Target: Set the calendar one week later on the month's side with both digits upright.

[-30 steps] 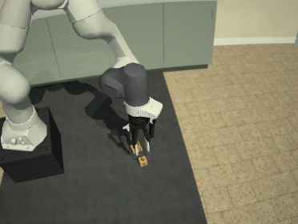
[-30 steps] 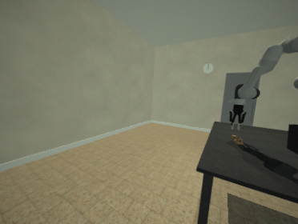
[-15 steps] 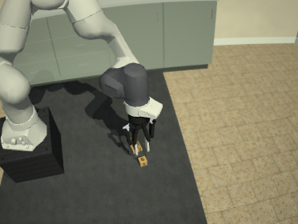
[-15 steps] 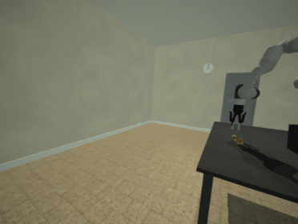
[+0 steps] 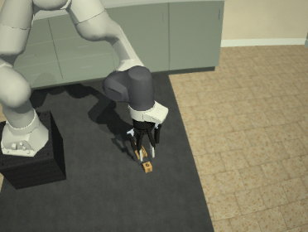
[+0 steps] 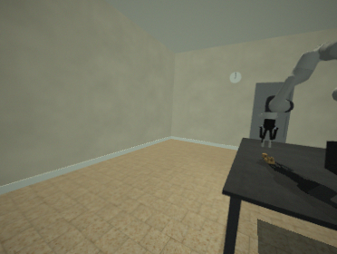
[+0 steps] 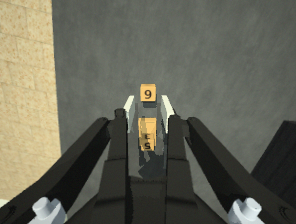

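Now: hand 110 mm above the orange calendar cube. Round my hand: orange calendar tray 20 mm behind, 110 mm to the left, 110 mm below.
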